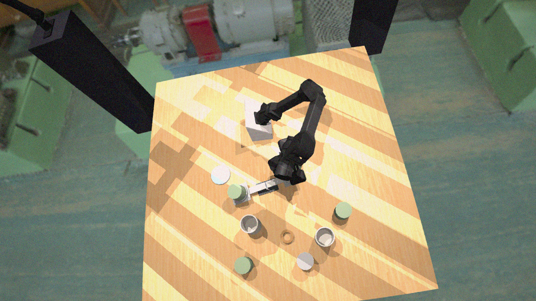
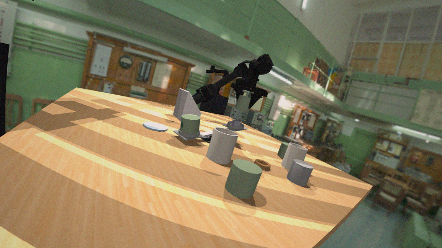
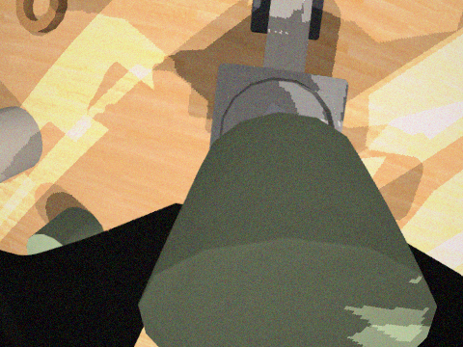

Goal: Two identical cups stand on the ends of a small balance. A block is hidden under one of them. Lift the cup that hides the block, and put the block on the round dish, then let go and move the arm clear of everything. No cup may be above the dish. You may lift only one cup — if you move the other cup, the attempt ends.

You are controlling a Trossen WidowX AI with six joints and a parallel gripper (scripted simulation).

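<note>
Right now my gripper tip is 9 cm above the grey block and 1 cm to the left of it. Also, from my gripper tip: grey cylinder 36 cm ahead, 14 cm below, 2 cm to the right; then round light-blue dish 36 cm to the right, 17 cm below, 9 cm behind; then small grey balance 14 cm to the right, 13 cm below, 2 cm ahead.
</note>
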